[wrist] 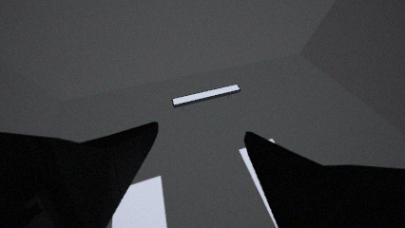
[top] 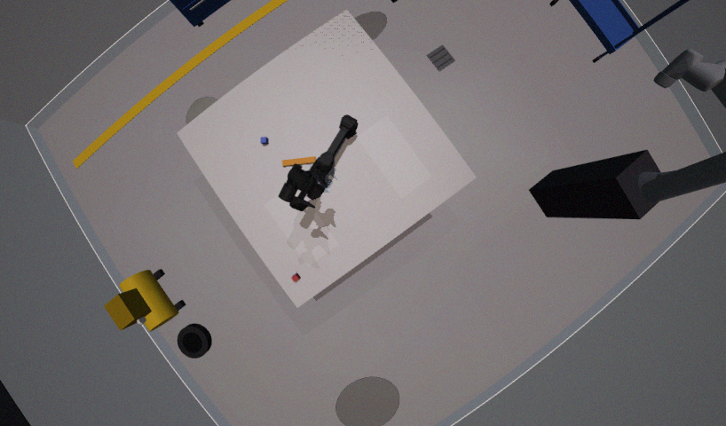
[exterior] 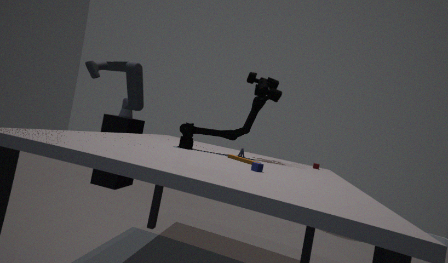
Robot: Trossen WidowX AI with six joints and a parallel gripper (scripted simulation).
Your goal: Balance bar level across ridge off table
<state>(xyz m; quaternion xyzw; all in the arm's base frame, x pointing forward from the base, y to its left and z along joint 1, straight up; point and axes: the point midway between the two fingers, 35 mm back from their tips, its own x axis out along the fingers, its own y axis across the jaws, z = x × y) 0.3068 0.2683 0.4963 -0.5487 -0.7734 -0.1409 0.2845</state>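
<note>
Right now my gripper tip is 51 cm above the orange bar, 32 cm to the left of it and 3 cm short of it. Also, from my gripper tip: ridge: 46 cm below, 14 cm to the right, 1 cm behind; blue cube: 54 cm to the right, 50 cm below, 13 cm ahead; red cube: 50 cm below, 44 cm ahead, 21 cm to the left.
</note>
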